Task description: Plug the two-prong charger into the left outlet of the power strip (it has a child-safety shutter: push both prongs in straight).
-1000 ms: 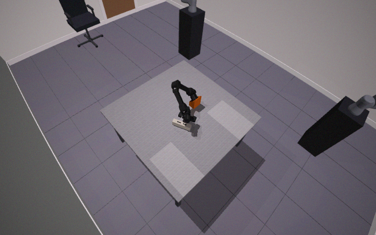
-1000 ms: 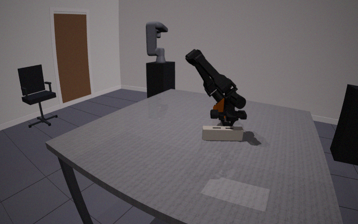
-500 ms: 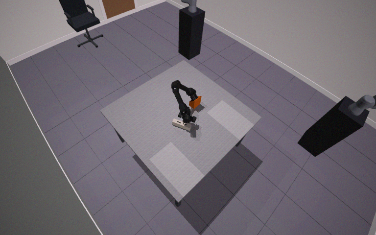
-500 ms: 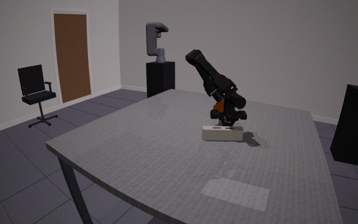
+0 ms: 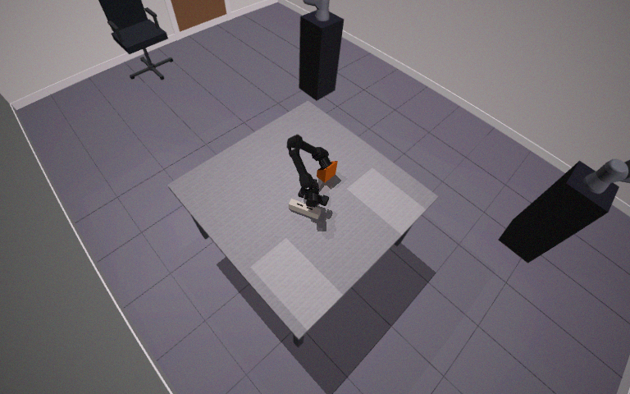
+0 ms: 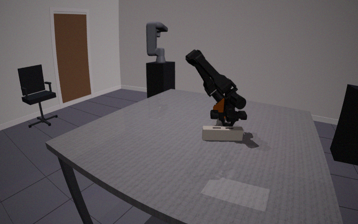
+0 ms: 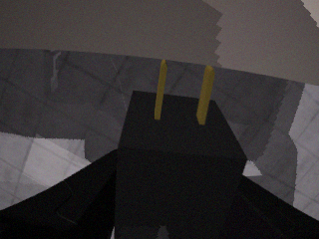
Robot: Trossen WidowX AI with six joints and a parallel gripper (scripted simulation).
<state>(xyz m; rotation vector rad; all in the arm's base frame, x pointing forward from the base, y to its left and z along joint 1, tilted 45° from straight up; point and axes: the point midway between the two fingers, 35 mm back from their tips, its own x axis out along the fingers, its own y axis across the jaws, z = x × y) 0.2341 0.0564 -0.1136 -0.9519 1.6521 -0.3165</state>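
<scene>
Right now my gripper tip is 20 mm short of the black two-prong charger, 10 mm to the right of it and 10 mm below it.
</scene>
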